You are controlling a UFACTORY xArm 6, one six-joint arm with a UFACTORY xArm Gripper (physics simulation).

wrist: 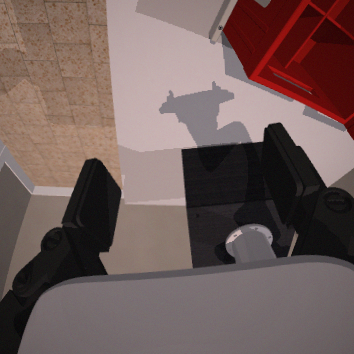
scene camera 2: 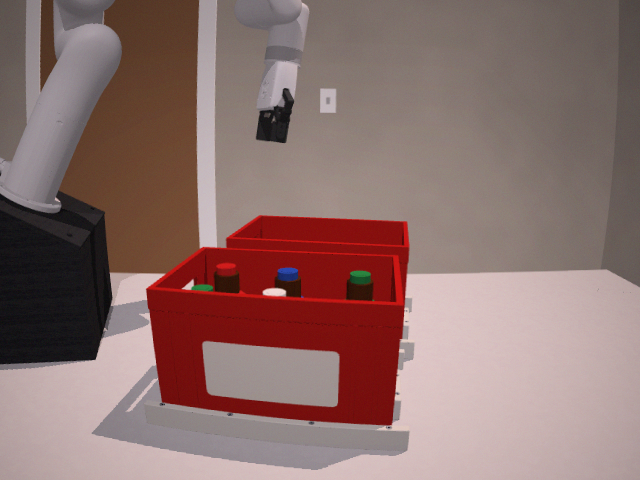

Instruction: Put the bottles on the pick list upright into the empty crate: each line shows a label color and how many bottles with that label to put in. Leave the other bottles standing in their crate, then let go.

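Places are measured from the arm's base along level axes (x ahead, y left, z up), in metres.
Pixels of known places: gripper, fingertip midpoint: (wrist: 182,160) (scene camera 2: 270,141); arm's base, origin of the base link: (wrist: 247,240) (scene camera 2: 27,197).
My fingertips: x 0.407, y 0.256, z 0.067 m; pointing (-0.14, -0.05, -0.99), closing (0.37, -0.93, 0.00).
For each thing: its middle in the pictures, then the offset to it from my fingertips. Level surfaces: height alone.
- red-capped bottle, body centre: (scene camera 2: 228,319) 0.041 m back, 0.374 m right, 0.225 m down
- blue-capped bottle, body centre: (scene camera 2: 288,326) 0.042 m ahead, 0.394 m right, 0.225 m down
- green-capped bottle, body centre: (scene camera 2: 358,329) 0.132 m ahead, 0.409 m right, 0.225 m down
- second green cap, body centre: (scene camera 2: 206,347) 0.057 m back, 0.464 m right, 0.225 m down
- white cap, body centre: (scene camera 2: 275,353) 0.027 m ahead, 0.476 m right, 0.225 m down
- table, its level: 0.311 m down
The near red crate (scene camera 2: 178,361) holds several bottles, seen by their tops: a red-capped bottle (scene camera 2: 226,281), a blue-capped bottle (scene camera 2: 287,285), a green-capped bottle (scene camera 2: 359,289), a second green cap (scene camera 2: 202,288) and a white cap (scene camera 2: 274,292). Their labels are hidden by the crate wall. The other red crate (scene camera 2: 317,243) (wrist: 252,37) stands behind it; its visible divided compartments hold no bottles. My gripper (scene camera 2: 271,140) (wrist: 182,160) is open and empty, high above and to the left of this crate in the wrist view. The pick list does not show in either view.
Pale rails (scene camera 2: 276,431) (wrist: 218,30) run along the crates on the table (scene camera 2: 516,387) (wrist: 145,75). The black robot pedestal (scene camera 2: 49,289) (wrist: 220,180) stands left of the crates in the scene view. A wall (scene camera 2: 465,155) rises behind the table.
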